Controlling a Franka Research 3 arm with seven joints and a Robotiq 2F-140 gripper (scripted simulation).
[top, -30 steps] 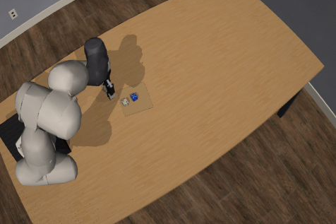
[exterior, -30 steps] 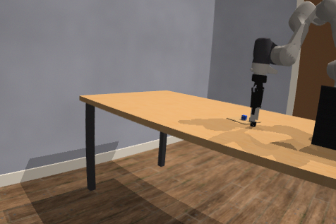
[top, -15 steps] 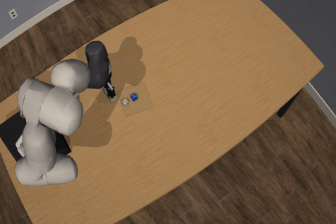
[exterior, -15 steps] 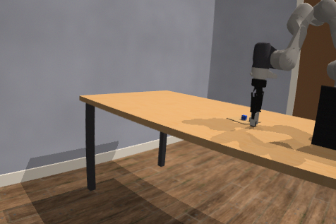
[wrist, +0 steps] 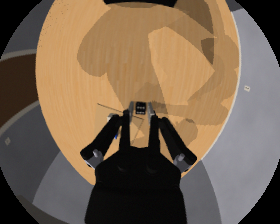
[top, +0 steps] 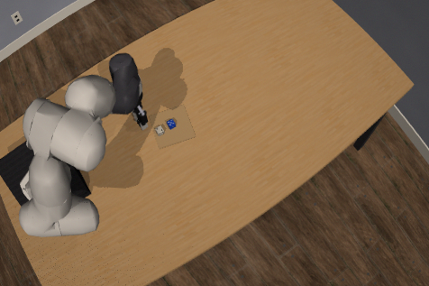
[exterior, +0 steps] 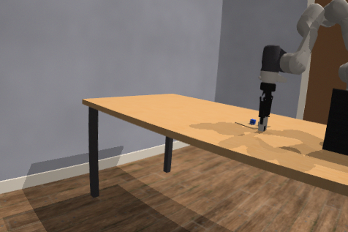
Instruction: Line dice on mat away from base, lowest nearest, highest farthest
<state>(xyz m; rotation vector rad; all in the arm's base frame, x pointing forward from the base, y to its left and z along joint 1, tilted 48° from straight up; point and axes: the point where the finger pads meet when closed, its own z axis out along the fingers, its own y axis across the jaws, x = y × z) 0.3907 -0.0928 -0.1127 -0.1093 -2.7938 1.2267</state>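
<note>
Now: hand 20 mm above the black die. From my hand the other things lie so: white die 30 mm ahead, 80 mm to the right, 20 mm below; thin tan mat 80 mm ahead, 80 mm to the right, 30 mm below; blue die 80 mm ahead, 80 mm to the right, 20 mm below.
</note>
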